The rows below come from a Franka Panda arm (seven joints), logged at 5 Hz.
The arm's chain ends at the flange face. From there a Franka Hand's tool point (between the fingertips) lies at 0.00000 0.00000 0.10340 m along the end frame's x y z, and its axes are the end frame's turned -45 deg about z.
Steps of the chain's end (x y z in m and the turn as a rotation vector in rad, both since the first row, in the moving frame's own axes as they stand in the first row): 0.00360 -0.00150 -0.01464 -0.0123 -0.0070 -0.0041; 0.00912 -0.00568 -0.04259 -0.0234 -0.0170 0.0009; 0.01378 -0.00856 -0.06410 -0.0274 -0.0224 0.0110; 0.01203 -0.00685 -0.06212 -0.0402 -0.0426 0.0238; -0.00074 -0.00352 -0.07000 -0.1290 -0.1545 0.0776; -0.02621 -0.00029 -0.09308 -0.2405 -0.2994 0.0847
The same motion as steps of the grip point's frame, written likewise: 0.00220 0.00188 -0.01465 -0.0037 -0.0136 -0.0041; 0.00751 0.00290 -0.04263 -0.0045 -0.0286 0.0009; 0.01215 0.00404 -0.06416 -0.0035 -0.0352 0.0110; 0.00730 0.00342 -0.06230 0.0017 -0.0585 0.0238; -0.01853 -0.00566 -0.07209 0.0180 -0.2005 0.0776; -0.05661 -0.02458 -0.10061 0.0416 -0.3818 0.0847
